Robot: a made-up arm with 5 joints.
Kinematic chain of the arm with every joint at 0, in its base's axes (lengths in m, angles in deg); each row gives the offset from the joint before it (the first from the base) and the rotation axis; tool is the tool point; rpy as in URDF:
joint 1: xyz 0.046 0 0.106 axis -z
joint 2: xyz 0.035 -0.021 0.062 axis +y
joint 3: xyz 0.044 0 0.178 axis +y
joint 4: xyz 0.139 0 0.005 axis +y
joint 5: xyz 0.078 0.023 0 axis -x
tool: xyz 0 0 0 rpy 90 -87.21 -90
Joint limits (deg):
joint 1: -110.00..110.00
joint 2: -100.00..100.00
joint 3: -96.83..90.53
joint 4: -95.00..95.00
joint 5: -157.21..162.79
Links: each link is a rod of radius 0.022 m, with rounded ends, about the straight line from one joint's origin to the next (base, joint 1, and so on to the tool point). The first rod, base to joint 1, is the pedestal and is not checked.
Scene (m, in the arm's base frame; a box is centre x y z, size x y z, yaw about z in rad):
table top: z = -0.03
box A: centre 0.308 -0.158 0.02 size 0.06 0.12 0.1 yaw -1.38
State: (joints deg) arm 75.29 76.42 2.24 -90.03 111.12
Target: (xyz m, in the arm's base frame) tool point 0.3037 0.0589 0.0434
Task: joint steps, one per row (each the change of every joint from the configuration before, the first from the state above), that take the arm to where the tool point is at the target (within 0.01 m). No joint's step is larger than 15 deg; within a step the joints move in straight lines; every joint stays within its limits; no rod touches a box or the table.
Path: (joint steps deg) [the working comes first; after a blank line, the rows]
Joints at the target: -12.44 68.62 35.66 -95.00 111.12
Straight joint move there: touches box A.

1: -13.29 -10.07 -1.42 -1.24 -3.27
2: -13.29 -10.07 -1.41 -1.25 -3.27
3: -13.30 -10.07 -1.42 -1.24 -3.27
4: -13.29 -10.07 -1.42 -1.24 -3.27
5: -11.52 10.83 13.03 0.00 4.36
6: -11.52 10.82 13.03 0.00 4.36
7: -11.52 10.83 13.03 0.00 4.36

